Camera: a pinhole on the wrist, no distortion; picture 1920 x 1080 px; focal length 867.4 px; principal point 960.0 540.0 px. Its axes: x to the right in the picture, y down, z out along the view. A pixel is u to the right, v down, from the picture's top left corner.
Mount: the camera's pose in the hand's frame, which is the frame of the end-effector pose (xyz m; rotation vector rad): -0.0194 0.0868 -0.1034 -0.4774 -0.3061 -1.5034
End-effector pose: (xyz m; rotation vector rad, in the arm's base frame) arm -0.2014 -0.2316 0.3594 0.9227 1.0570 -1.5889
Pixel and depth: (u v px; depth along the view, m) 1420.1 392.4 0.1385
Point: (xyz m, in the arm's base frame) -0.1130 -0.2883 0.3834
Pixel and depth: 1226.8 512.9 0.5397
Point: -0.0442 -0.6895 0.4452
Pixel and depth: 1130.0 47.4 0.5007
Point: 0.0613 -0.5766 0.6772
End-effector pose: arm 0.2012 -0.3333 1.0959 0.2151 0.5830 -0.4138
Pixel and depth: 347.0 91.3 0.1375
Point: 0.2322 -0.0871 1.1440
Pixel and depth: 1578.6 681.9 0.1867
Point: 0.3133 -0.3282 1.1773
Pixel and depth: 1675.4 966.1 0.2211
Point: 0.3869 -0.3923 1.1637
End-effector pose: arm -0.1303 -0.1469 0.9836 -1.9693 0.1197 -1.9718
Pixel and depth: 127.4 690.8 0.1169
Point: -0.1420 -0.3851 0.9145
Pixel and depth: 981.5 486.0 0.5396
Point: 0.3018 -0.3906 0.8943
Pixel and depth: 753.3 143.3 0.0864
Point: -0.1376 -0.2744 0.8894
